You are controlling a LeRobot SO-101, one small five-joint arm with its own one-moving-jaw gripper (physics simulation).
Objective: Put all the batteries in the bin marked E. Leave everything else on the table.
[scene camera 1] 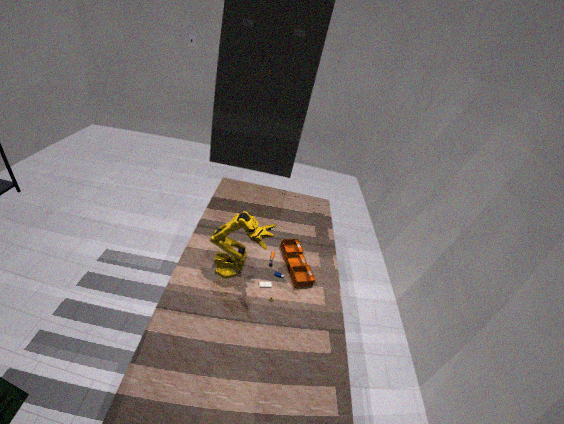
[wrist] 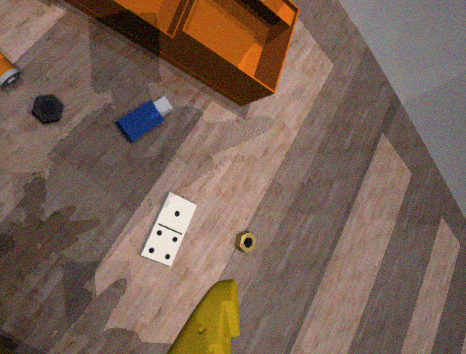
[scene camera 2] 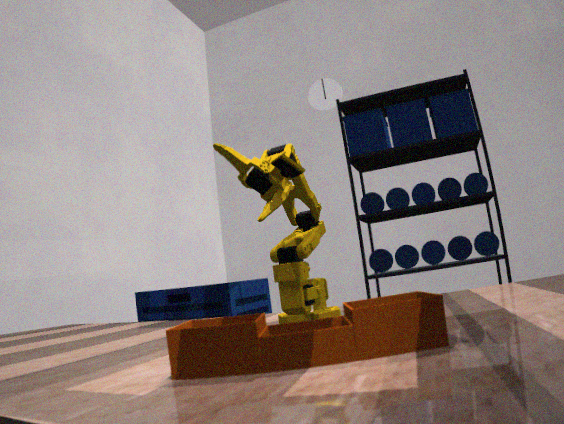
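Seen in the pictures: end effector, tool point: [scene camera 1: 266, 248] [wrist: 237, 299] [scene camera 2: 258, 218]; arm's base, origin of the base link: [scene camera 1: 231, 269].
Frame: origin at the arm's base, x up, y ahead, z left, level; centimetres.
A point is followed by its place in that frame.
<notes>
An orange battery [scene camera 1: 272, 255] {x 1.3, y 16.4, z 11.7 cm} [wrist: 6, 69] {x 1.4, y 16.4, z 9.6 cm} with a silver end lies on the table between the arm and the bins; part of it shows at the left edge in the wrist view. The orange three-part bin row [scene camera 1: 304, 285] {x 1.6, y 31.6, z -2.4 cm} [scene camera 2: 305, 352] {x 1.4, y 31.7, z 10.7 cm} [wrist: 215, 80] {x 1.4, y 26.5, z -0.1 cm} stands beyond it. Small pale labels show in scene camera 1, but their letters are too small to read, so I cannot tell which bin is E. My gripper [scene camera 1: 270, 237] [scene camera 2: 237, 182] is fully open and empty, raised high above the table. One notched jaw shows at the bottom of the wrist view.
A black hex nut [scene camera 1: 270, 265] {x 0.8, y 16.2, z 5.9 cm} [wrist: 48, 108] {x 0.9, y 16.4, z 6.7 cm} lies near the battery. A blue USB stick [scene camera 1: 279, 274] {x 0.8, y 20.6, z 1.8 cm} [wrist: 141, 120] {x 0.7, y 20.0, z 2.0 cm}, a white domino [scene camera 1: 265, 284] {x 0.6, y 15.3, z -4.9 cm} [wrist: 169, 229] {x 0.7, y 15.2, z -4.7 cm} and a brass nut [scene camera 1: 271, 299] {x 0.8, y 18.5, z -11.8 cm} [wrist: 246, 242] {x 0.8, y 18.3, z -11.1 cm} lie on the table. A shelf rack [scene camera 2: 425, 211] stands behind.
</notes>
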